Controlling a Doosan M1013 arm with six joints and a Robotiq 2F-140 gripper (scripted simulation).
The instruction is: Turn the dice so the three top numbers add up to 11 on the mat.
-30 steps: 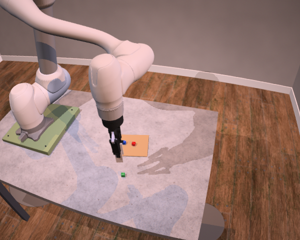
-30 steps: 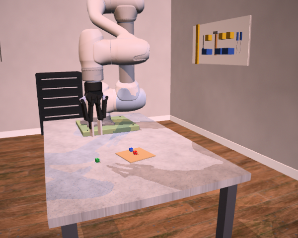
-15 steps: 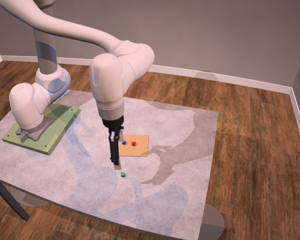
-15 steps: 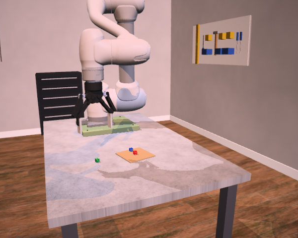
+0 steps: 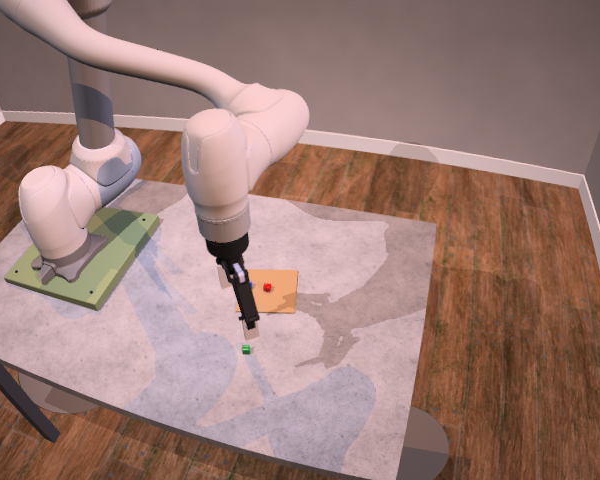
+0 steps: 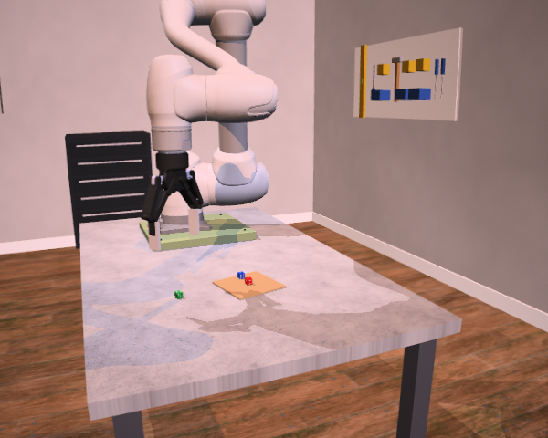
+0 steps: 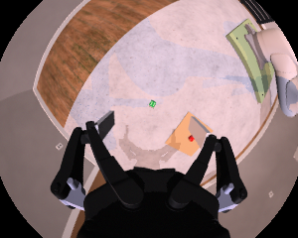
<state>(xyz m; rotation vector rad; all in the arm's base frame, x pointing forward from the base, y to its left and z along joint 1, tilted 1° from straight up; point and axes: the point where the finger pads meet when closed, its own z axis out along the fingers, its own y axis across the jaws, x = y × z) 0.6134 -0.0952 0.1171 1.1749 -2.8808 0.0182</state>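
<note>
Right now the green die is 15 cm below my hand. The rest, counted from my hand: red die: 18 cm to the left, 14 cm below, 3 cm behind; then orange mat: 18 cm to the left, 15 cm below, 3 cm behind; then blue die: 18 cm to the left, 14 cm below, 8 cm behind.
</note>
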